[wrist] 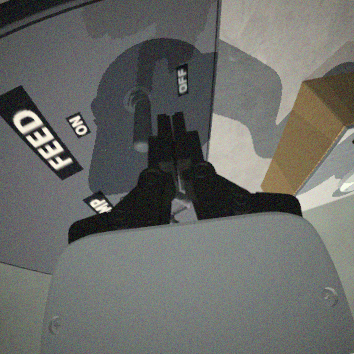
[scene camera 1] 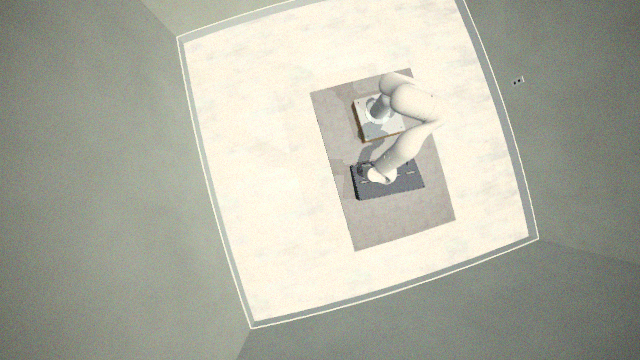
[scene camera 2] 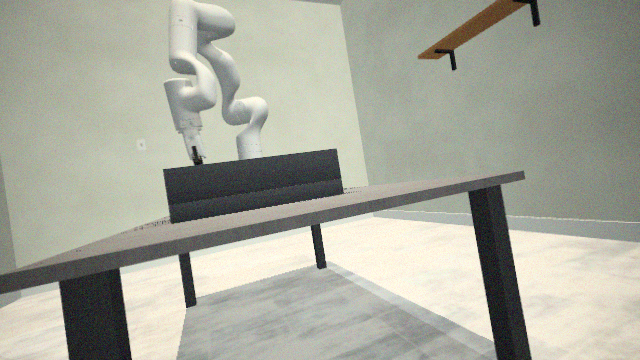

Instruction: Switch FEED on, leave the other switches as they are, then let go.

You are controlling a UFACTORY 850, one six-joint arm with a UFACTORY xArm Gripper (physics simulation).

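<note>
The dark switch panel (scene camera 1: 407, 184) (scene camera 2: 255, 175) (wrist: 40, 220) stands on the table; its dark back faces scene camera 2. In the wrist view the FEED label (wrist: 42, 135) is at the left, with its ON label (wrist: 78, 124) on the near side of the lever and its OFF label (wrist: 182, 80) on the far side. The grey FEED lever (wrist: 142, 122) sticks out toward the camera; I cannot tell its exact lean. My gripper (scene camera 2: 198, 161) (wrist: 172, 130) is shut and empty. Its fingertips are beside the lever, on the OFF side; whether they touch it is unclear.
Part of the PUMP label (wrist: 100, 202) shows left of the fingers. The robot's base block (scene camera 1: 382, 132) (wrist: 310, 130), with brown sides and a pale top, is behind the panel on the table (scene camera 1: 400, 225) (scene camera 2: 400, 189). A wooden shelf (scene camera 2: 470, 30) hangs on the wall.
</note>
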